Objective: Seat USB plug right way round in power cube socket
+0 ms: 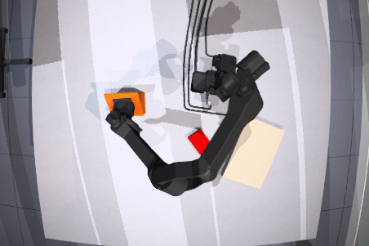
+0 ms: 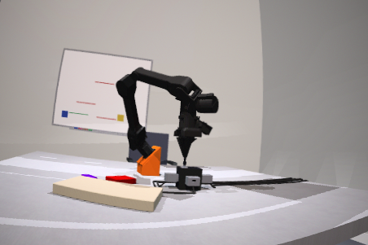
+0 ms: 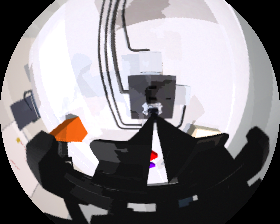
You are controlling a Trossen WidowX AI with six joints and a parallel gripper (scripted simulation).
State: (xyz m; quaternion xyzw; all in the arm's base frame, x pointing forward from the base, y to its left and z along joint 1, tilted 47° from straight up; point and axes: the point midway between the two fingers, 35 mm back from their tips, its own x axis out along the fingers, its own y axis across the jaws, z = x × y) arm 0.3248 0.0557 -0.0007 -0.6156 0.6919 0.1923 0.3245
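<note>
Now: gripper tip 20 mm above the small USB plug. Round my gripper tip: beige block: 150 mm ahead, 270 mm to the right, 100 mm below; red block: 60 mm behind, 210 mm to the right, 100 mm below; purple piece: 60 mm behind, 320 mm to the right, 100 mm below.
</note>
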